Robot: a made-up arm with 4 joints.
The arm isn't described. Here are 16 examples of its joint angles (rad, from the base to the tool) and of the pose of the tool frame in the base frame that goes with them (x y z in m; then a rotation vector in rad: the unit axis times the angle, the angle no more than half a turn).
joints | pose
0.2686 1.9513 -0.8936 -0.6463 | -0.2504 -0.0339 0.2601 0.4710 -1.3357 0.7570
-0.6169 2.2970 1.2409 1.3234 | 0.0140 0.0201 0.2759 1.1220 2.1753 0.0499
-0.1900 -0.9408 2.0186 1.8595 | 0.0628 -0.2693 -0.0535 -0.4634 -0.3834 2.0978
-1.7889 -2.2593 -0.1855 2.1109 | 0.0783 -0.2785 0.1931 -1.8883 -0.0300 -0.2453
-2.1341 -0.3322 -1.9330 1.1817 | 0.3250 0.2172 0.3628 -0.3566 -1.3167 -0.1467
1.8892 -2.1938 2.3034 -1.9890 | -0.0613 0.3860 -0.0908 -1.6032 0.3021 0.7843
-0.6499 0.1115 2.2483 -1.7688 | 0.3092 -0.3332 0.3307 -1.7583 0.2036 -2.3317
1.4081 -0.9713 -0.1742 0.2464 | 0.3414 0.2258 0.1698 1.4852 0.6811 0.4309
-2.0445 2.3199 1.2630 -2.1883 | 0.0239 0.2294 0.2800 -1.0820 -0.9183 -0.4247
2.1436 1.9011 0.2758 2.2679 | 0.0027 -0.0342 0.1908 1.4426 1.2748 2.1856
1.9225 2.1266 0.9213 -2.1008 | 0.0703 -0.1129 -0.0001 2.2708 0.8011 -0.5963
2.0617 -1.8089 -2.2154 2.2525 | 0.2756 0.3727 0.0640 0.3991 1.4989 -1.1679
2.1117 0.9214 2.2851 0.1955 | 0.2970 0.0813 -0.0831 -0.2313 0.3557 -0.7221
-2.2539 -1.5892 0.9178 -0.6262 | -0.0309 -0.2646 0.4582 1.4964 -1.4947 1.7955
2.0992 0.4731 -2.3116 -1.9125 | 0.1346 -0.1365 -0.1533 -1.2442 1.7468 -1.8873
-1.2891 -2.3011 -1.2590 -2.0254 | 0.0947 -0.4037 0.0456 -2.3012 -1.5212 1.4592
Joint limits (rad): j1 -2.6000..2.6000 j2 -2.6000..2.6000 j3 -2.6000..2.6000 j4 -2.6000..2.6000
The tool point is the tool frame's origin. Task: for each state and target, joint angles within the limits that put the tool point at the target. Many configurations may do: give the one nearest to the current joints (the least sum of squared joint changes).
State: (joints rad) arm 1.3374 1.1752 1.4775 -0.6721
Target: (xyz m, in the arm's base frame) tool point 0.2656 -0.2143 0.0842
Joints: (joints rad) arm 1.0821 1.2618 1.5260 -0.6904
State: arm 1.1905 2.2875 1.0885 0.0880
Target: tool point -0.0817 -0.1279 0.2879
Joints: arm 0.5243 2.3834 1.0693 -0.2072
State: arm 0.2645 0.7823 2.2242 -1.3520
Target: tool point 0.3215 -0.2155 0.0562
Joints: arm 0.6897 0.9153 1.5672 -1.4020
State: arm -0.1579 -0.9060 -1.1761 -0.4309
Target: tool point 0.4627 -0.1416 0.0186
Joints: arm -0.1162 -0.9529 -1.4472 -0.4186
